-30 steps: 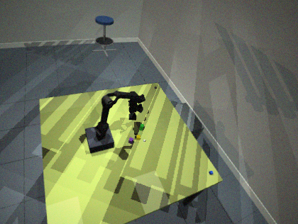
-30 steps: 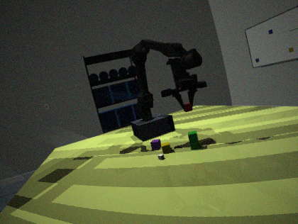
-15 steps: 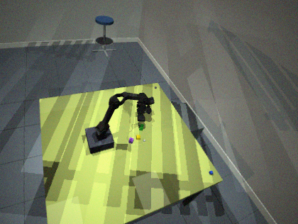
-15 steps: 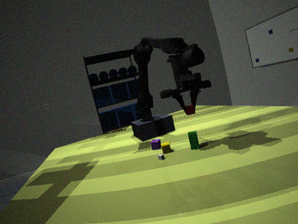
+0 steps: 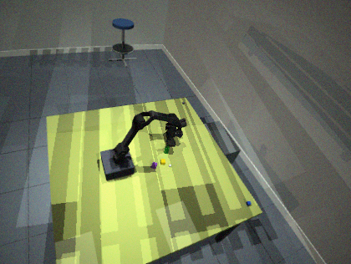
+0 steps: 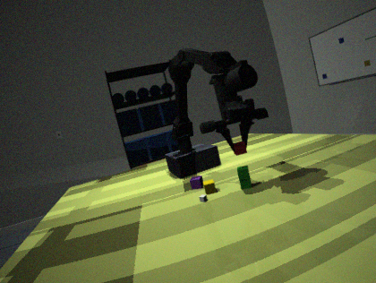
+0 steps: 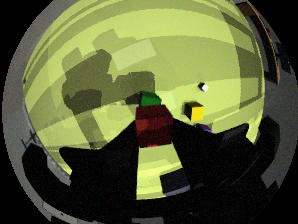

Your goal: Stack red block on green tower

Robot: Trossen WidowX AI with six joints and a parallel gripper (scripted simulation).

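Right now my gripper tip is 100 mm above the yellow block, 80 mm to the left of it and 80 mm past it. From my gripper tip the other things lie so: purple block 150 mm behind, 100 mm below, 80 mm to the right; then red block 10 mm above; then tiny white block 130 mm to the right, 110 mm below, 40 mm behind.
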